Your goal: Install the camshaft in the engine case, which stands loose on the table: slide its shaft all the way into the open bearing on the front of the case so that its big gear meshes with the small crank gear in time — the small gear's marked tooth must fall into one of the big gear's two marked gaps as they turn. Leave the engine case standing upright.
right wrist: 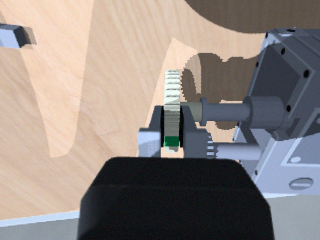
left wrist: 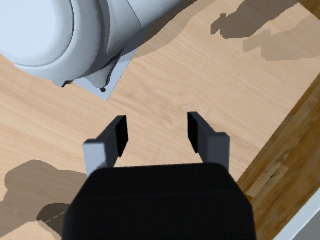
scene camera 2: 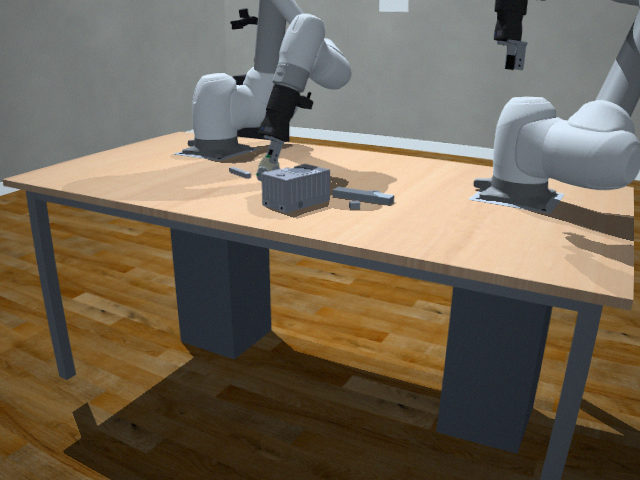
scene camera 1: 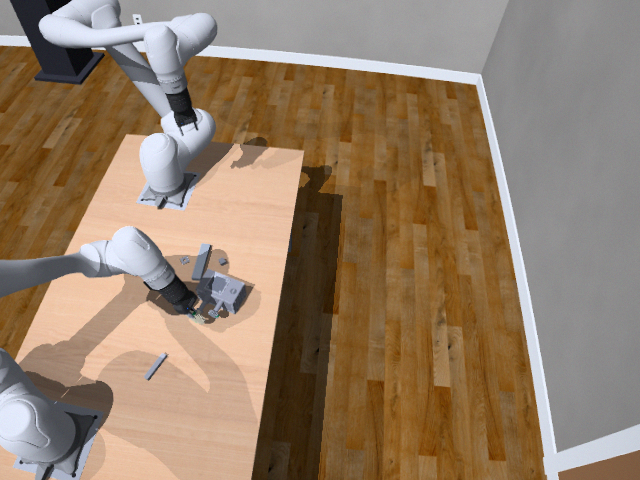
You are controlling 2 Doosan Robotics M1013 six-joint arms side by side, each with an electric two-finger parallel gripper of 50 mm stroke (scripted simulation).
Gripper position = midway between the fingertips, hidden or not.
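Note:
Grey engine case [scene camera 2: 295, 188], [scene camera 1: 219, 289]. Camshaft [right wrist: 202, 111], out of frame in the left wrist view. My left gripper [left wrist: 157, 126]. My right gripper [scene camera 2: 270, 162], [right wrist: 171, 118].

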